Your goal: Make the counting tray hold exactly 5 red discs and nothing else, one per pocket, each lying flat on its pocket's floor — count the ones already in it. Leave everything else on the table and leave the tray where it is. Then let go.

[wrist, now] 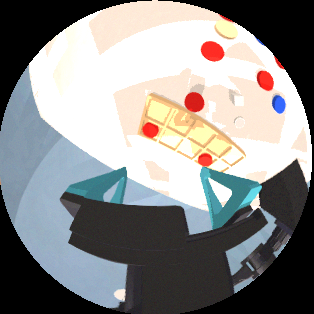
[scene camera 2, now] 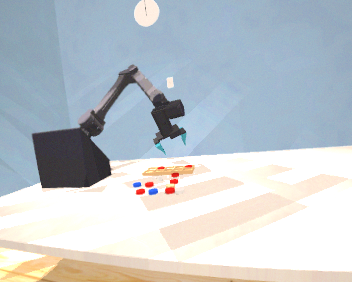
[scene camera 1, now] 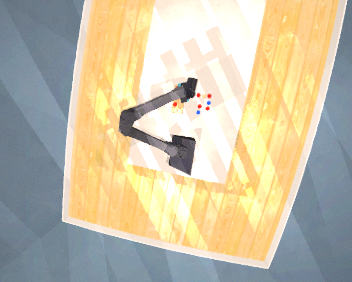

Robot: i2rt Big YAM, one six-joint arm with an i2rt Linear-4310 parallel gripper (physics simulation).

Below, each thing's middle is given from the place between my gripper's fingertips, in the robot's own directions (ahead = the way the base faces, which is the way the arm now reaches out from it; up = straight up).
Scene:
The wooden counting tray [wrist: 181, 131] is 4 cm behind my hand and 10 cm below it.

